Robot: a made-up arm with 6 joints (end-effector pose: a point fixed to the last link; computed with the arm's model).
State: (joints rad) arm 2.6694 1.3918 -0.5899 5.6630 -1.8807 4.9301
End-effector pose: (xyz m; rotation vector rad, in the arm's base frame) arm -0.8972 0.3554 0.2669 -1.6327 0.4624 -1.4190
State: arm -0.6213 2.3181 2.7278 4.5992 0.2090 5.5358
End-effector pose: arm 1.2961 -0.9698 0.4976 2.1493 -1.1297 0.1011
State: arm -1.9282 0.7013 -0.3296 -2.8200 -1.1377 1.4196
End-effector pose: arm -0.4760 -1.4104 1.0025 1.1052 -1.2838 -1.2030
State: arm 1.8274 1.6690 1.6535 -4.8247 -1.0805 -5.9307
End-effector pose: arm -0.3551 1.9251 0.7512 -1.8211 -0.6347 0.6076
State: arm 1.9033 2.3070 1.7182 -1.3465 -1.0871 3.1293
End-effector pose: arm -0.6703 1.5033 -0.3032 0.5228 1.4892 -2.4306
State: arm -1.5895 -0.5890 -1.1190 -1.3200 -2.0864 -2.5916
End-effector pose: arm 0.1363 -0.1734 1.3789 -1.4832 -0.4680 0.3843
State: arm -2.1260 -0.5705 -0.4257 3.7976 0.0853 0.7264
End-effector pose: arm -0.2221 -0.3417 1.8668 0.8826 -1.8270 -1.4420
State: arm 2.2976 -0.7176 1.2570 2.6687 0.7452 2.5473
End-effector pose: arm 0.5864 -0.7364 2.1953 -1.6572 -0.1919 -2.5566
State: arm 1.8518 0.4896 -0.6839 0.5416 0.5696 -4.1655
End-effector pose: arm -0.3759 1.1365 0.9447 1.4858 2.1628 -1.3329
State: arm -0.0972 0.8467 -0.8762 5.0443 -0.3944 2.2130
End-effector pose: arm 0.9573 -0.0329 0.5210 -0.2791 1.4881 1.0280
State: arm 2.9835 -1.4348 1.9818 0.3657 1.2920 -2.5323
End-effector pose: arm 1.4803 -0.2936 0.3136 -0.6999 1.6407 0.1712
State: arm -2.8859 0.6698 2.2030 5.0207 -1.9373 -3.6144
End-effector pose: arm -0.6139 -0.3127 2.1503 -1.6556 1.9022 -0.1407
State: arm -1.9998 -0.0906 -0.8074 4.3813 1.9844 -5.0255
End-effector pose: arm -0.3851 -0.4973 1.4204 -0.2175 -0.5263 2.1341
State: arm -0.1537 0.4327 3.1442 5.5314 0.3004 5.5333
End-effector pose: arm -0.2907 0.0112 1.7930 0.2635 -2.2632 1.9886
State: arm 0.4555 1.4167 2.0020 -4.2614 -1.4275 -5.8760
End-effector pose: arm 1.5254 0.5831 1.4663 -1.4581 0.5410 -1.3268
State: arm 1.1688 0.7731 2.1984 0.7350 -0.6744 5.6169
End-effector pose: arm 0.4081 0.7827 2.2704 0.7002 -0.6172 0.7048
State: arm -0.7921 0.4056 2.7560 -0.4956 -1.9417 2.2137
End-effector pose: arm 0.1021 0.0010 2.0665 -2.5690 0.2710 -0.5316
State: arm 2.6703 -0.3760 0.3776 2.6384 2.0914 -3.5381
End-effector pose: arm -0.1803 0.0142 2.1248 -1.7525 1.0015 2.2685
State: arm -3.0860 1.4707 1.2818 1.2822 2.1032 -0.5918
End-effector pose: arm -1.8087 -0.2376 0.9071 -1.0374 0.1943 -1.0878
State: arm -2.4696 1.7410 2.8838 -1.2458 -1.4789 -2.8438
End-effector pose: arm -0.9517 -0.9567 1.2208 -2.4670 1.7525 -0.0337
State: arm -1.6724 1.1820 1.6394 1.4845 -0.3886 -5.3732
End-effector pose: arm -0.2433 -1.7699 1.6257 -1.5492 2.1607 -1.3987
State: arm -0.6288 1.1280 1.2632 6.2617 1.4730 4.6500
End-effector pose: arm 1.4043 -1.0257 1.5838 0.7682 -1.4603 0.8087
